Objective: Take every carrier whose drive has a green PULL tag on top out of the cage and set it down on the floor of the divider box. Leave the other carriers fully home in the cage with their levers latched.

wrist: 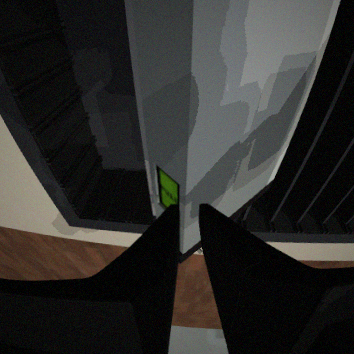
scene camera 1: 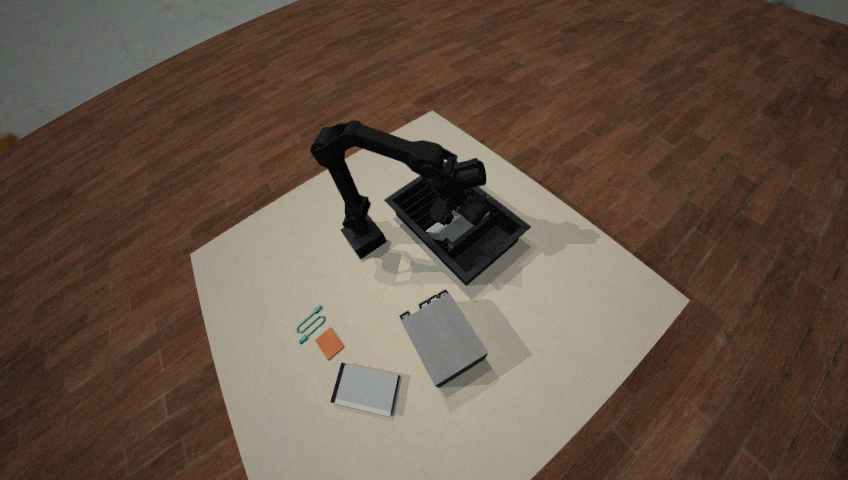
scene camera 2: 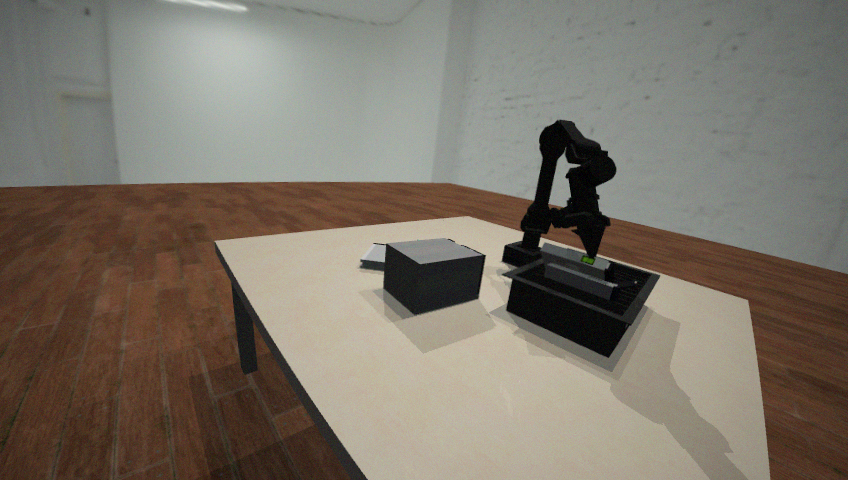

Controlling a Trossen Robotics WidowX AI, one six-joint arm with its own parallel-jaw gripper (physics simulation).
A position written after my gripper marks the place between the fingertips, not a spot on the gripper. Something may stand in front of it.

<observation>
A grey drive carrier [scene camera 1: 374,391] rests on the table. I also see my gripper [scene camera 2: 592,258] and a black divider box [wrist: 76,123].
My gripper shows as well in the wrist view [wrist: 188,211] and in scene camera 1 [scene camera 1: 468,210]. The wrist view does not show the grey drive carrier: it is out of frame.
</observation>
